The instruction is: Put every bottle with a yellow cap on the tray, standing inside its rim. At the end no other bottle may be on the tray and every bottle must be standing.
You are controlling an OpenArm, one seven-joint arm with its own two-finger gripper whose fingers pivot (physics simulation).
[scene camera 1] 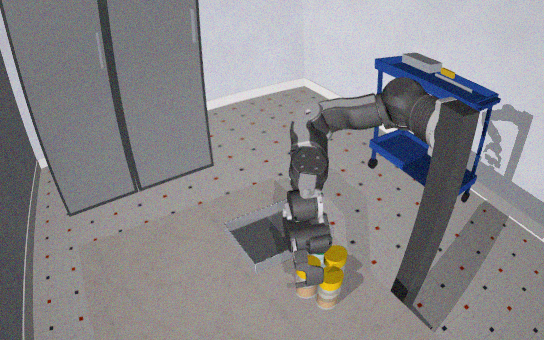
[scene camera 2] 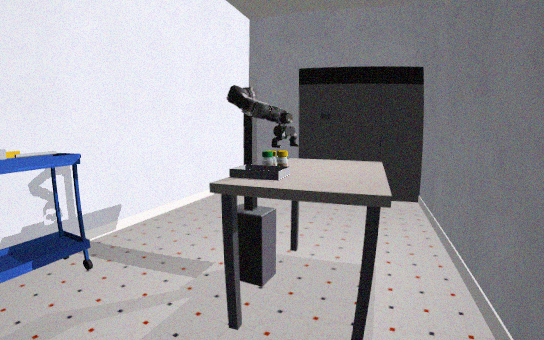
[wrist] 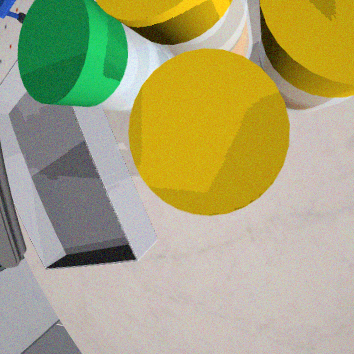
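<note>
A yellow-capped bottle (scene camera 1: pixel 306 291) (scene camera 2: pixel 282 154) (wrist: pixel 209 132) stands under my gripper (scene camera 1: pixel 304 275) (scene camera 2: pixel 285 145), which is open and above the bottles; its fingers partly hide this one in scene view 1. A second yellow-capped bottle (scene camera 1: pixel 331 278) (wrist: pixel 312 42) stands beside it. A third yellow-capped bottle (scene camera 1: pixel 335 255) (wrist: pixel 175 11) stands behind. A green-capped bottle (scene camera 2: pixel 268 155) (wrist: pixel 55 52) stands between them and the tray (scene camera 1: pixel 273 263) (scene camera 2: pixel 252 175) (wrist: pixel 125 200), outside its rim, mostly hidden by the arm in scene view 1. No bottle shows in the visible part of the tray.
The four bottles stand close together on the table (scene camera 1: pixel 175 280) (scene camera 2: pixel 340 175) (wrist: pixel 250 290). The arm's dark post (scene camera 1: pixel 445 200) rises beside them. A blue cart (scene camera 1: pixel 487 101) (scene camera 2: pixel 40 161) and a tall grey cabinet (scene camera 1: pixel 165 100) stand away from the table.
</note>
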